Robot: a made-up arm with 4 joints.
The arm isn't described. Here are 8 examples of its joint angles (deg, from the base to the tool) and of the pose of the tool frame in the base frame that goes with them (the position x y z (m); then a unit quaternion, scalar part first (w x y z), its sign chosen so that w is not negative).
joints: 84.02 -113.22 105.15 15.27
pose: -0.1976 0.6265 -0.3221 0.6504 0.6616 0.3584 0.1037
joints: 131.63 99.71 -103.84 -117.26
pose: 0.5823 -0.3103 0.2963 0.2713 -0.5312 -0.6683 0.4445
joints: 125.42 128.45 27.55 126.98
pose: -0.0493 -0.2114 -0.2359 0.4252 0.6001 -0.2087 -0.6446
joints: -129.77 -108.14 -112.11 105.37
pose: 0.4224 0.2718 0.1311 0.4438 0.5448 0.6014 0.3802
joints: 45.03 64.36 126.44 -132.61
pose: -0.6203 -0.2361 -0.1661 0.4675 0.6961 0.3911 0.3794
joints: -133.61 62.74 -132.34 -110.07
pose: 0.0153 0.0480 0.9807 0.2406 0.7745 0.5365 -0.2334
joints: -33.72 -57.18 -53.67 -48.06
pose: 0.2054 0.6194 0.2988 0.7504 0.5823 -0.3121 0.0201
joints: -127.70 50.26 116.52 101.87
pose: 0.0798 -0.2679 0.7262 0.1282 -0.3898 0.5838 -0.7005
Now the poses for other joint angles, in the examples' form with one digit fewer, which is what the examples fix.
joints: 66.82 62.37 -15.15 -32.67
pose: 0.327 -0.459 0.290 0.600 -0.524 -0.603 -0.043
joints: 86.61 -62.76 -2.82 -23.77
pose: 0.216 0.464 0.360 0.477 0.433 -0.708 0.289
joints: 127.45 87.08 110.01 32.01
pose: 0.215 -0.656 -0.311 0.138 -0.514 0.687 0.495
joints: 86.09 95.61 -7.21 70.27
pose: -0.164 -0.552 0.009 0.670 -0.193 -0.046 -0.715
